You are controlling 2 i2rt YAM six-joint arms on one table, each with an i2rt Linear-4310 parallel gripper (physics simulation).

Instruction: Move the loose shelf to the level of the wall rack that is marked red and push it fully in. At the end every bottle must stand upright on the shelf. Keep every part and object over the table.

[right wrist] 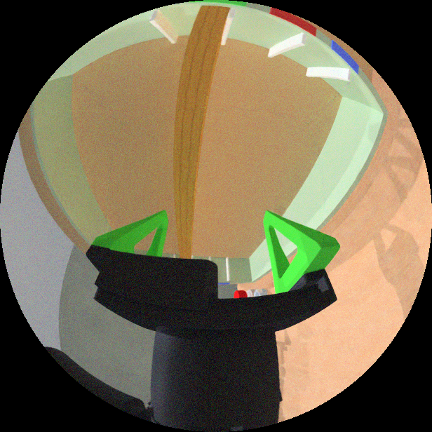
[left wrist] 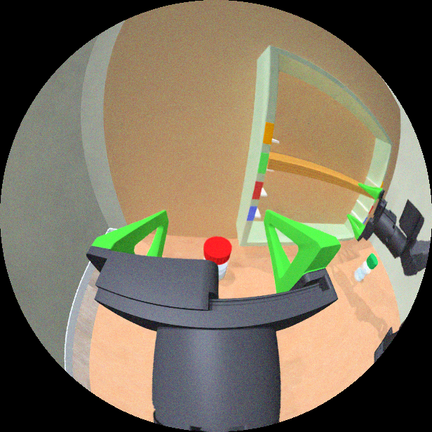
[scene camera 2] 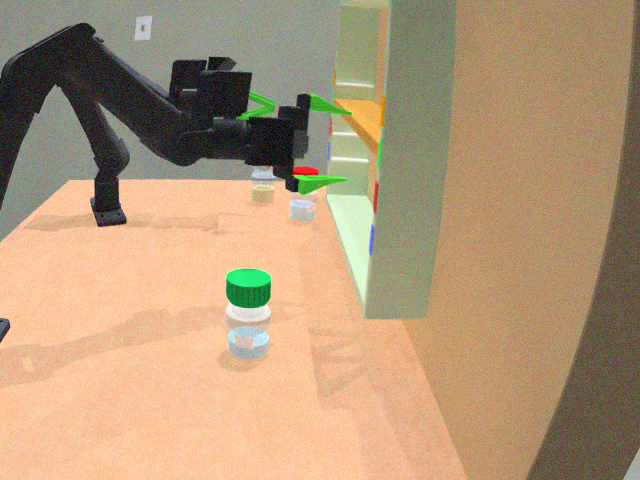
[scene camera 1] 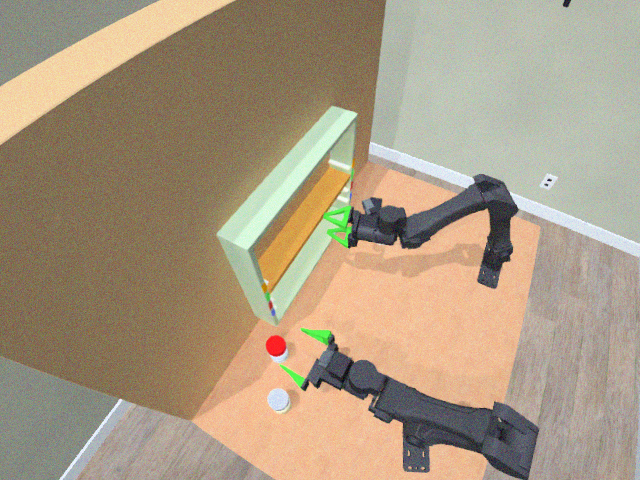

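The pale green wall rack [scene camera 1: 285,183] holds the orange wooden shelf [scene camera 1: 304,224] at the level marked green, one level above the red mark [left wrist: 257,190]. My right gripper [scene camera 1: 328,225] is open at the rack's far end. It is turned so that one finger is above and one below the shelf's front edge [right wrist: 191,120]; it also shows in scene camera 2 [scene camera 2: 347,146]. My left gripper [scene camera 1: 291,348] is open and empty, just short of the red-capped bottle [scene camera 1: 276,348], which stands upright on the table [left wrist: 217,252].
A white-capped bottle [scene camera 1: 279,400] stands near the table's front corner. A green-capped bottle [scene camera 2: 248,311] stands upright on the table in front of the rack's far end. The brown wall backs the rack.
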